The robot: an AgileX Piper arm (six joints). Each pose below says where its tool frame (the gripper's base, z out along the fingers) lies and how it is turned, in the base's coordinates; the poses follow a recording.
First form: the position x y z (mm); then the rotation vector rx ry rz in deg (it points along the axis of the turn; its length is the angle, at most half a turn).
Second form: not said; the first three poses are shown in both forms.
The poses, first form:
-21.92, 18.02, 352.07, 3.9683, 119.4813, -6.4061
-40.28, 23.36, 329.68, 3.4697, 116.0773, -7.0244
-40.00, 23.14, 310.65, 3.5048, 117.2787, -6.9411
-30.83, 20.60, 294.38, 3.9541, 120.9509, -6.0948
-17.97, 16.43, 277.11, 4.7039, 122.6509, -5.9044
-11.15, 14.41, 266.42, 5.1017, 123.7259, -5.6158
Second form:
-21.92, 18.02, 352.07, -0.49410, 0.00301, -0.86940, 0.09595, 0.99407, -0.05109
-40.28, 23.36, 329.68, -0.44243, -0.01115, -0.89673, 0.09707, 0.99345, -0.06024
-40.00, 23.14, 310.65, -0.46101, -0.00886, -0.88735, 0.09587, 0.99360, -0.05973
-30.83, 20.60, 294.38, -0.51595, 0.00639, -0.85660, 0.09247, 0.99454, -0.04827
-17.97, 16.43, 277.11, -0.54066, 0.01860, -0.84103, 0.09930, 0.99418, -0.04185
-11.15, 14.41, 266.42, -0.55595, 0.02645, -0.83080, 0.10160, 0.99416, -0.03634

